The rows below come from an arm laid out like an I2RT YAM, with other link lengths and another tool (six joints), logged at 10 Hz.
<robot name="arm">
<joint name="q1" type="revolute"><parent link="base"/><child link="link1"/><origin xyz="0 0 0.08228" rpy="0 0 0"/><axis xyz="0 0 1"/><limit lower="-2.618" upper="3.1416"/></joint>
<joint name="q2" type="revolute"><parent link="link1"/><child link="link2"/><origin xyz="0.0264 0.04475 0.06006" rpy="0 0 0"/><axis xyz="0 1 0"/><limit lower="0" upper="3.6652"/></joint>
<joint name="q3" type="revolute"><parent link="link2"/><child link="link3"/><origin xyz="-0.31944 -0.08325 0" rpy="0 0 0"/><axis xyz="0 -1 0"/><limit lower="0" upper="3.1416"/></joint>
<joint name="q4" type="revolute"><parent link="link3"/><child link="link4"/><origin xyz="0.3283 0.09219 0.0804" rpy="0 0 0"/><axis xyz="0 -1 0"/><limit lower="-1.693" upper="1.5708"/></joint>
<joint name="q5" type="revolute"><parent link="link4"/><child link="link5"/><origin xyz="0.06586 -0.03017 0.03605" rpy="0 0 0"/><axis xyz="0 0 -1"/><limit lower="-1.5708" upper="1.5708"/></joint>
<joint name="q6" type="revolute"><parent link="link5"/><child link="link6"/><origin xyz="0.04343 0 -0.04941" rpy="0 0 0"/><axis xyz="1 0 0"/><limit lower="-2.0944" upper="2.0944"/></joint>
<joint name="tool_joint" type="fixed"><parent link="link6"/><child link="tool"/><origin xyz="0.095 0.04 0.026" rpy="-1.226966 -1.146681 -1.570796"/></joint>
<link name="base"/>
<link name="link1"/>
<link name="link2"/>
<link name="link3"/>
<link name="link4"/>
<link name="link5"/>
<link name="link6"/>
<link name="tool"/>
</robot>
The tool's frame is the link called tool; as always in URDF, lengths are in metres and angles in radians.
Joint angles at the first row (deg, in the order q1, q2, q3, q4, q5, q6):
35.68, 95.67, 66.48, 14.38, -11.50, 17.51
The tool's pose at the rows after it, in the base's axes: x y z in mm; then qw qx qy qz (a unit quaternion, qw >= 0):
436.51 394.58 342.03 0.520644 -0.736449 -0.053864 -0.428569
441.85 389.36 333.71 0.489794 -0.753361 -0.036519 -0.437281
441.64 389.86 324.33 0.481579 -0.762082 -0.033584 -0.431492
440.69 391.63 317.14 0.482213 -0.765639 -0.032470 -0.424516
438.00 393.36 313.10 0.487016 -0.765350 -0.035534 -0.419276
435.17 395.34 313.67 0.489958 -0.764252 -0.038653 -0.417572
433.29 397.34 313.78 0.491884 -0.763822 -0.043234 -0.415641
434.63 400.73 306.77 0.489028 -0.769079 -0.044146 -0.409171
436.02 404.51 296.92 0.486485 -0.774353 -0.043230 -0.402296
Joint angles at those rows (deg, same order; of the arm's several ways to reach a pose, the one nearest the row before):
35.84, 95.50, 69.08, 7.21, -4.37, 17.49
36.08, 95.67, 69.41, 4.68, -0.19, 17.30
36.28, 96.09, 69.16, 3.86, 0.43, 17.29
36.42, 96.52, 68.80, 3.90, 0.11, 17.61
36.53, 96.60, 68.19, 4.51, -0.67, 17.69
36.79, 96.45, 68.02, 4.68, -0.94, 17.67
36.95, 96.46, 68.03, 4.74, -1.31, 17.41
37.11, 97.40, 68.44, 4.29, -1.40, 17.32
37.33, 98.54, 68.59, 4.26, -1.41, 17.46

